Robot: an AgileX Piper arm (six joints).
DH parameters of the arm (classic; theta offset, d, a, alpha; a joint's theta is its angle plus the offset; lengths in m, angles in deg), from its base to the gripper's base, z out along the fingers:
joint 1: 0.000 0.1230 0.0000 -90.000
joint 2: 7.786 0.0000 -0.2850 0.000
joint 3: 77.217 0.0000 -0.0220 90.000
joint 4: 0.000 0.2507 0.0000 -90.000
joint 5: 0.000 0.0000 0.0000 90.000
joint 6: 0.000 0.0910 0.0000 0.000
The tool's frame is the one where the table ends.
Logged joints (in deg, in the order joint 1, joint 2, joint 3, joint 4, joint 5, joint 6), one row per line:
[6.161 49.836 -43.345 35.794 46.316 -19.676]
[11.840 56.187 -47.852 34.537 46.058 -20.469]
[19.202 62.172 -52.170 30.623 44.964 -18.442]
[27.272 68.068 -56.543 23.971 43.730 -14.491]
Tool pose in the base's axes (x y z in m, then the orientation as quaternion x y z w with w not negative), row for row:
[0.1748 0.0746 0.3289 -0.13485 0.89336 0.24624 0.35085]
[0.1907 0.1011 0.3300 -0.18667 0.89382 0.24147 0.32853]
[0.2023 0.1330 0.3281 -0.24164 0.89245 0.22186 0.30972]
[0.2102 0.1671 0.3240 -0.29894 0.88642 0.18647 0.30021]
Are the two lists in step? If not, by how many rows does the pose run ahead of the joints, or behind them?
The pose runs 1 row ahead of the joints: the pose in row i belongs to the joints in row i + 1.
